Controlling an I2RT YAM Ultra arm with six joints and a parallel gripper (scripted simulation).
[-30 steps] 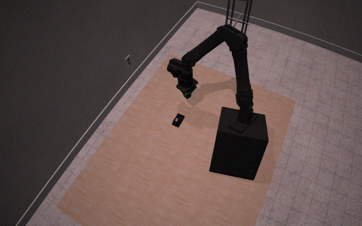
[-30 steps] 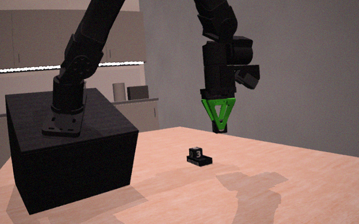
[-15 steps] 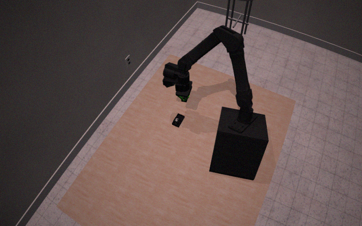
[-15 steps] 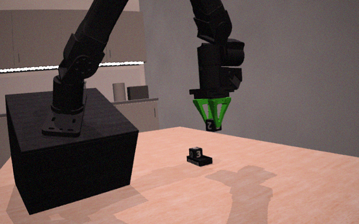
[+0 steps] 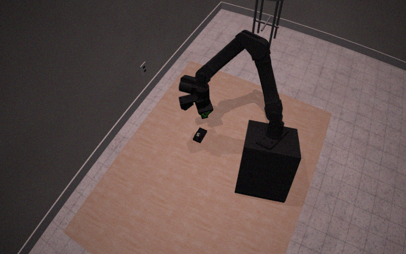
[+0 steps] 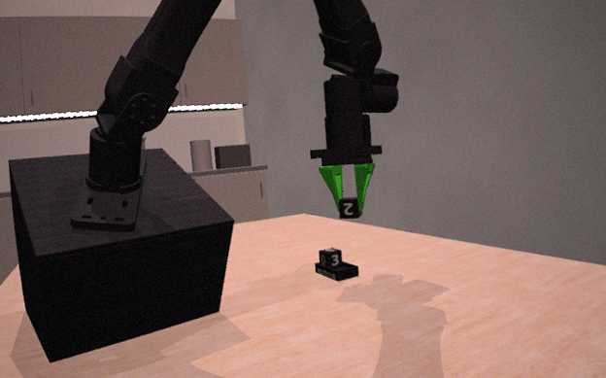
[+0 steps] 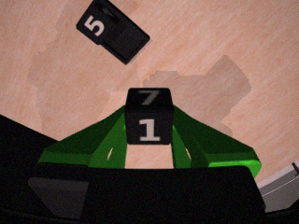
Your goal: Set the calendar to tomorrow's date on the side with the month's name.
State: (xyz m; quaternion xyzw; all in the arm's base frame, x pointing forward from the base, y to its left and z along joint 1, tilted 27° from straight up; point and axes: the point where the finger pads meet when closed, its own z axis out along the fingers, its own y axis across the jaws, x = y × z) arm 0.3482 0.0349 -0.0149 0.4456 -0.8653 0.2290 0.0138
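My hand is 10 mm past the black tray, 60 mm to the right of it and 110 mm above it. The rest, counted from my hand: black cube (right at my hand).
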